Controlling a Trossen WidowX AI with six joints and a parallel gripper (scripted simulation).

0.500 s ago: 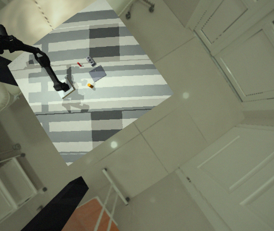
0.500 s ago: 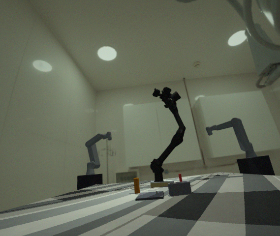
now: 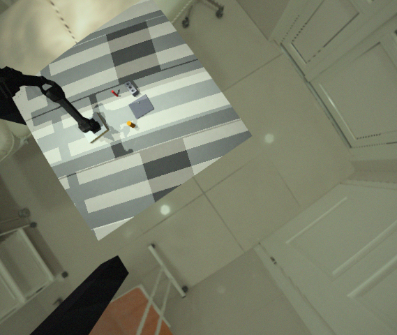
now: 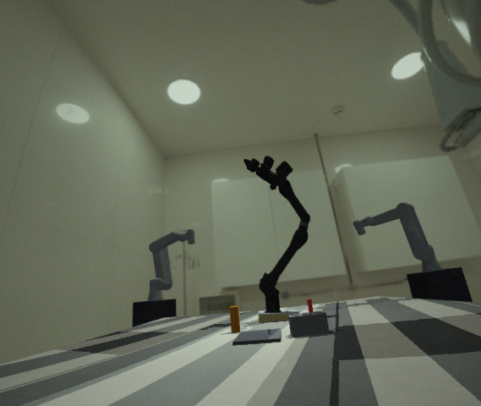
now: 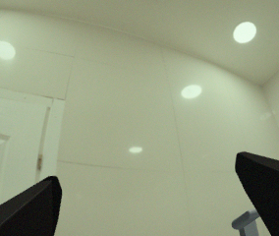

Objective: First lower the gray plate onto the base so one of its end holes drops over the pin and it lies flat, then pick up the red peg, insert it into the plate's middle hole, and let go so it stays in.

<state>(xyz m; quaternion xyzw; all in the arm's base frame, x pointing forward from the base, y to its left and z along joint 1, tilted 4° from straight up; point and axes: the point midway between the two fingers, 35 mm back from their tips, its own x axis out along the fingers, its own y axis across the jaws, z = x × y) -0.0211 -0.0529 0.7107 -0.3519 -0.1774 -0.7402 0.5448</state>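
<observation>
My gripper tip is now 410 mm short of the gray plate, 150 mm to the right of it and 730 mm above it. Round my gripper tip: base: 400 mm ahead, 20 mm to the left, 760 mm below; orange cylinder: 290 mm ahead, 80 mm to the right, 720 mm below; red peg: 290 mm ahead, 170 mm to the left, 720 mm below.
</observation>
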